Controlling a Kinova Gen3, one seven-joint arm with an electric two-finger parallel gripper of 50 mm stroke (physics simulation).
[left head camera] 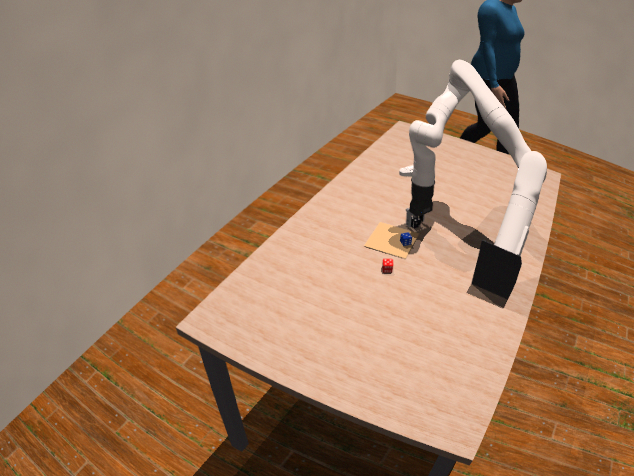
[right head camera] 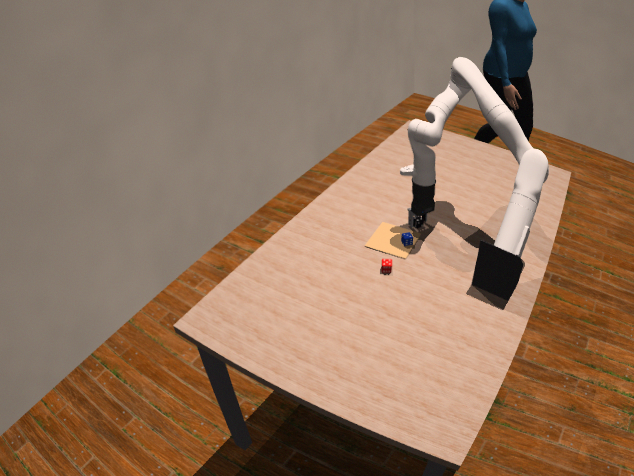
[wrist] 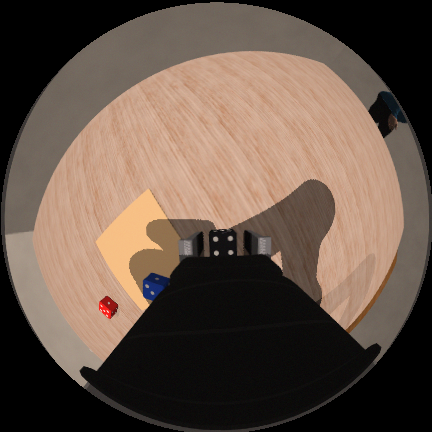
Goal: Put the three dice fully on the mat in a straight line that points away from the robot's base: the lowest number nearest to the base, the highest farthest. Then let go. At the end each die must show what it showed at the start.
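Pixels of known places: gripper, fingertip midpoint: (left head camera: 414, 223) (right head camera: 417, 222) (wrist: 223, 239); arm's base, link origin: (left head camera: 505, 253) (right head camera: 505, 253).
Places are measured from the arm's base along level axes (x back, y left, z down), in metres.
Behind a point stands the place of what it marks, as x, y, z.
Observation:
The mat (left head camera: 377, 238) {-0.432, 0.037, 0.120} (right head camera: 378, 238) {-0.432, 0.037, 0.121} (wrist: 125, 235) {-0.428, 0.019, 0.121} is a flat orange-yellow square. The blue die (left head camera: 405, 239) {-0.340, 0.019, 0.094} (right head camera: 407, 239) {-0.337, 0.015, 0.095} (wrist: 156, 286) {-0.352, -0.010, 0.091} sits on it near its right edge in the head views, partly behind the gripper body in the wrist view. The red die (left head camera: 387, 265) {-0.324, 0.157, 0.097} (right head camera: 386, 266) {-0.322, 0.158, 0.098} (wrist: 108, 307) {-0.333, 0.128, 0.100} lies on the table, off the mat. My gripper (left head camera: 415, 220) {-0.370, -0.107, 0.116} (right head camera: 417, 220) {-0.370, -0.107, 0.116} (wrist: 223, 239) {-0.370, -0.107, 0.116} is open and low over the table beside the mat. The black die (wrist: 222, 243) {-0.370, -0.105, 0.095} stands between its fingers with gaps on both sides, four white pips facing the wrist camera. The gripper partly hides it in the head views.
The robot's black base block (left head camera: 495, 271) {-0.009, 0.047, 0.043} (right head camera: 496, 271) {-0.005, 0.047, 0.038} stands near the table's right edge. A small white object (left head camera: 406, 170) (right head camera: 407, 170) shows behind the arm. A person in blue (left head camera: 499, 40) (right head camera: 512, 40) (wrist: 387, 112) is beyond the table's far end.

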